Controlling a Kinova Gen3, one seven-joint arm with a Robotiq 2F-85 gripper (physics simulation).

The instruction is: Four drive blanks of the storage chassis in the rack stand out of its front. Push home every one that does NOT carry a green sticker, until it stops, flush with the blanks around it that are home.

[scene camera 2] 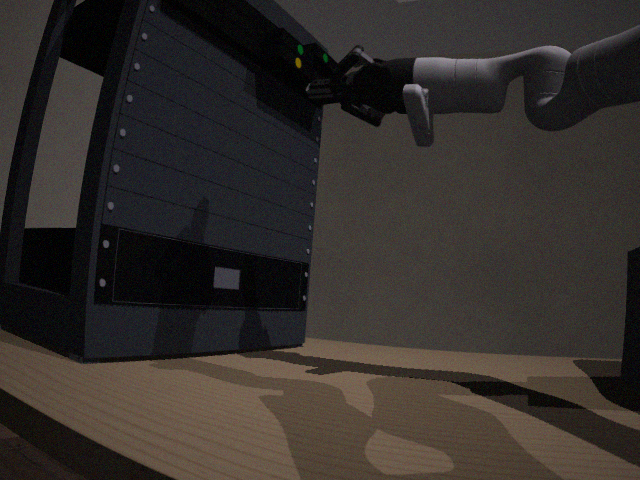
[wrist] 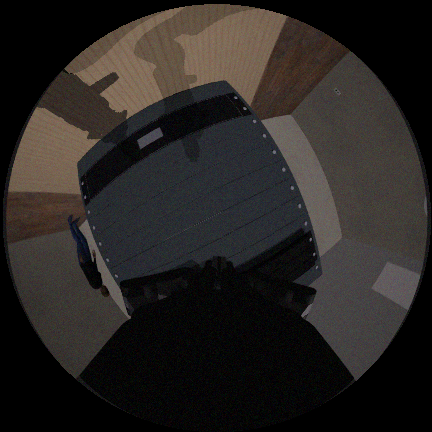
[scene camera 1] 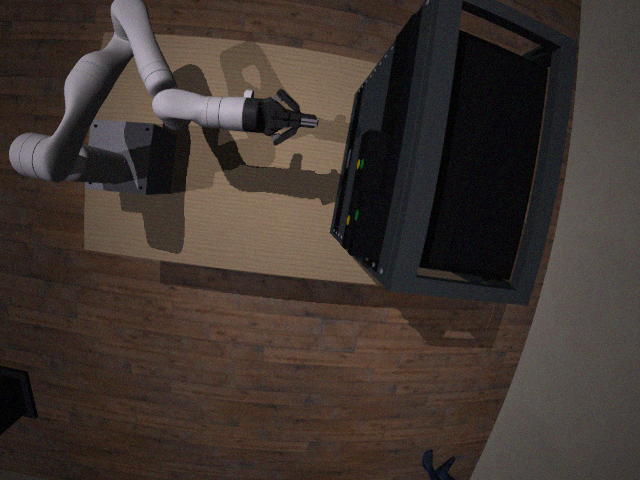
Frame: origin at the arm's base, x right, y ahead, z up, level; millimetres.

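Seen in the pictures: gripper, fingertip midpoint: (scene camera 2: 308,90) (wrist: 218,264) (scene camera 1: 318,122); arm's base, link origin: (scene camera 1: 115,168).
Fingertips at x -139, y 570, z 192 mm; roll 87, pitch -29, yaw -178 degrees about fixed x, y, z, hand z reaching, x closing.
Note:
Offsets run from my fingertips to a thing's top centre. "pt": to the spot under its first point. Level surfaces: height alone.
The storage chassis (scene camera 1: 373,240) (scene camera 2: 242,36) (wrist: 287,257) is a very dark band high in the rack (scene camera 1: 429,155) (scene camera 2: 90,206) (wrist: 200,185). In scene camera 1 its front shows a yellow dot {pt dx +200, dy +69, dz +106 mm} (scene camera 1: 347,220) and a green dot {pt dx +183, dy +70, dz +162 mm} (scene camera 1: 356,214) near one end, and a yellow dot (scene camera 1: 358,163) beside a green dot (scene camera 1: 362,163) farther up. Scene camera 2 shows a green dot (scene camera 2: 300,49), a yellow dot (scene camera 2: 298,62) and another green dot (scene camera 2: 325,57). Blank outlines and depths are too dark to tell. My gripper (scene camera 1: 316,122) (scene camera 2: 308,89) (wrist: 218,264) is shut and empty, its tips apart from the rack front.
Grey panels (scene camera 2: 217,155) with screws at their ends fill the rack below the chassis. A black unit (scene camera 2: 165,268) with a pale label sits lowest. The rack stands on the wooden table {dz -385 mm} (scene camera 1: 258,232). A person (wrist: 82,250) shows beyond the rack in the wrist view.

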